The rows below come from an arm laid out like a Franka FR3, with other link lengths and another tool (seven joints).
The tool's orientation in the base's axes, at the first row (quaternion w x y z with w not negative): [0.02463 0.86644 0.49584 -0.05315]
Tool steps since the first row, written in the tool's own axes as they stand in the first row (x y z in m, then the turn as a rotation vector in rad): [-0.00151 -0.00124 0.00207 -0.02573 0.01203 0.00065]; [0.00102 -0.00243 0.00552 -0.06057 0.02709 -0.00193]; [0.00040 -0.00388 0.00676 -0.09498 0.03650 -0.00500]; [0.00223 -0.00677 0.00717 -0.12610 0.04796 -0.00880]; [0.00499 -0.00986 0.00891 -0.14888 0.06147 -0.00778]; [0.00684 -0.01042 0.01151 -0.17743 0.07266 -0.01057]
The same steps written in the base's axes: [-0.00197 -0.00086 -0.00187 -0.00261 -0.02820 0.00223]; [-0.00196 0.00158 -0.00558 -0.00697 -0.06544 0.00870]; [-0.00360 0.00167 -0.00672 -0.01594 -0.09939 0.01567]; [-0.00520 0.00466 -0.00731 -0.02145 -0.13150 0.02295]; [-0.00659 0.00842 -0.00933 -0.02133 -0.15796 0.02446]; [-0.00632 0.01005 -0.01212 -0.02585 -0.18782 0.03044]
